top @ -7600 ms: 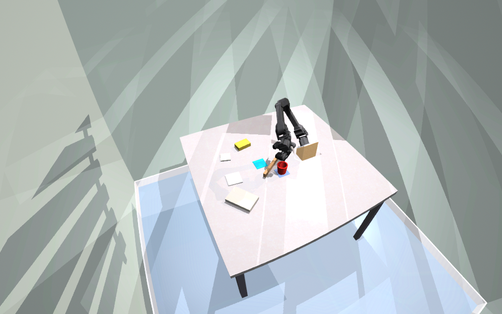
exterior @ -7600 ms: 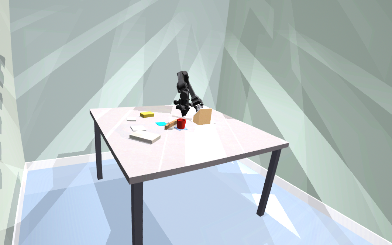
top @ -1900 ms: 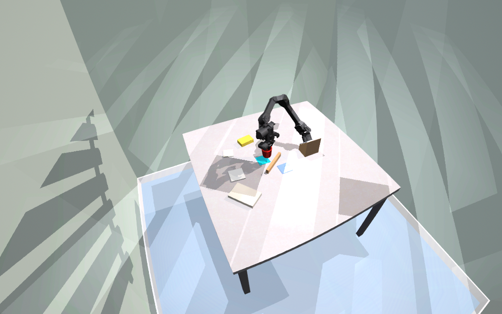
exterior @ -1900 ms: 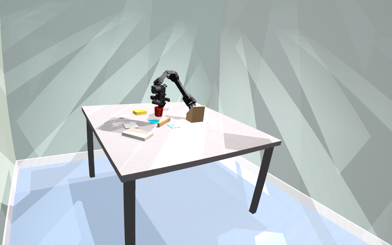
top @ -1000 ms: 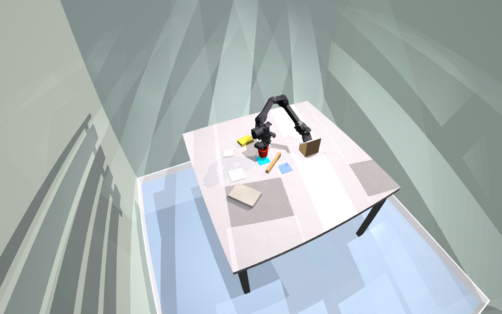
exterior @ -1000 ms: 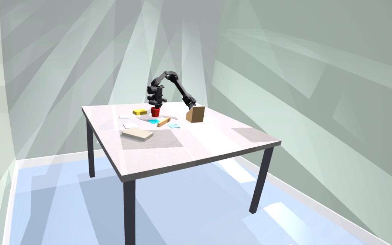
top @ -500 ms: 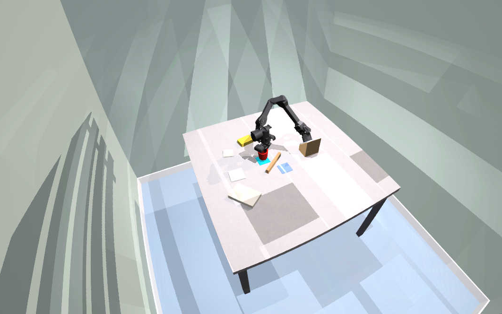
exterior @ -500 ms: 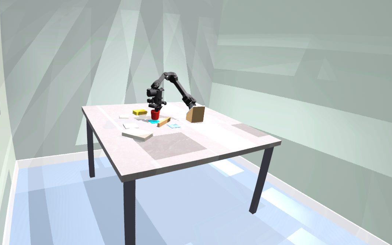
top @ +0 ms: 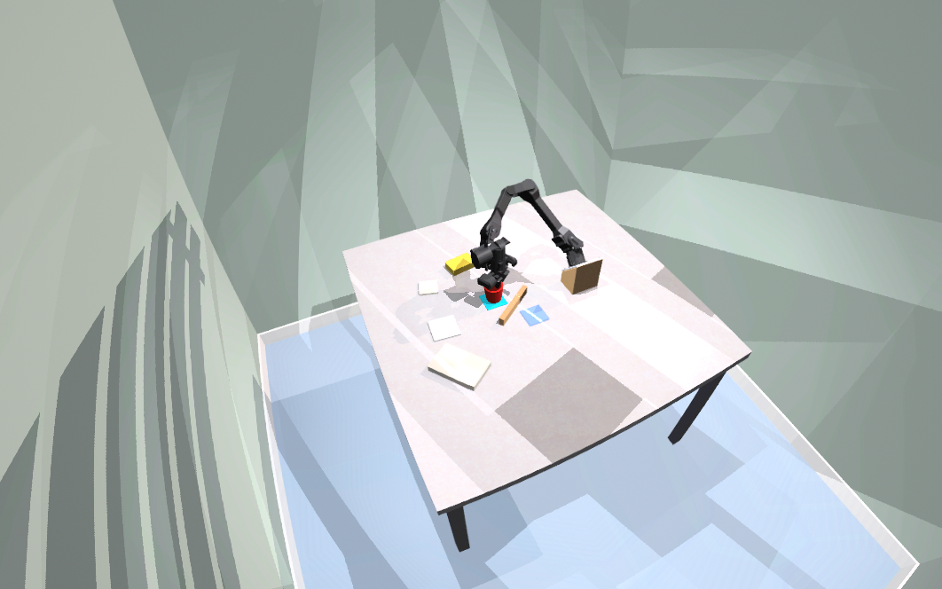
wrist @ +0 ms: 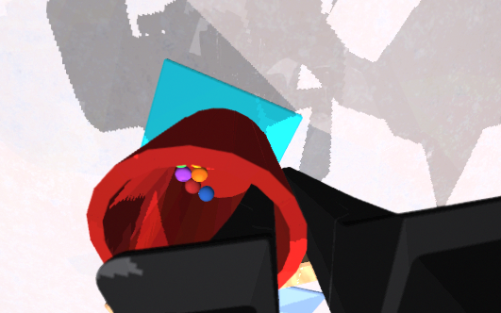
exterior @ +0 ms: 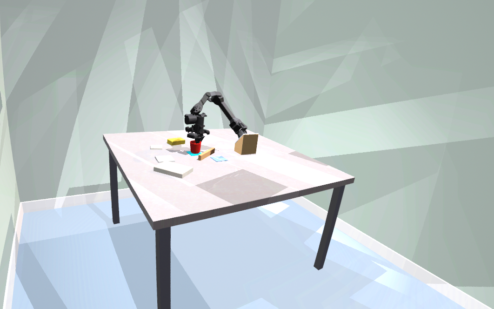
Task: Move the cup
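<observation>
Right now my gripper tip is 3 cm short of the red cup and 1 cm to the right of it. The rest, counted from my gripper tip: wooden bar: 3 cm behind, 9 cm to the left, 4 cm below; then yellow sponge: 7 cm ahead, 23 cm to the right, 3 cm below; then cyan pad: 3 cm ahead, 2 cm to the left, 5 cm below.
</observation>
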